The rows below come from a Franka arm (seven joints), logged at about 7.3 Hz.
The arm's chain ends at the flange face. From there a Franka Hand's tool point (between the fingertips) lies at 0.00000 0.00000 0.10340 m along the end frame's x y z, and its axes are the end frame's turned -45 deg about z.
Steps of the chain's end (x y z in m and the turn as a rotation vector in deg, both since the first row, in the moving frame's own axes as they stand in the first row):
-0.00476, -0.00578, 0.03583, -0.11, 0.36, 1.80
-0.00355, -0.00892, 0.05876, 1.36, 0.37, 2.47
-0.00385, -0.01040, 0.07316, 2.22, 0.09, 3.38
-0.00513, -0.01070, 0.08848, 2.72, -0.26, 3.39
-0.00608, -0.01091, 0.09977, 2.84, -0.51, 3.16
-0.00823, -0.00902, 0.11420, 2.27, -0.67, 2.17
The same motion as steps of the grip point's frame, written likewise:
0.00103, -0.00685, 0.03583, -0.33, 0.18, 1.80
0.00603, -0.01003, 0.05873, 0.70, 1.22, 2.47
0.00766, -0.01271, 0.07308, 1.51, 1.63, 3.38
0.00719, -0.01490, 0.08836, 2.11, 1.74, 3.39
0.00650, -0.01620, 0.09964, 2.37, 1.65, 3.16
0.00267, -0.01591, 0.11411, 2.08, 1.13, 2.17

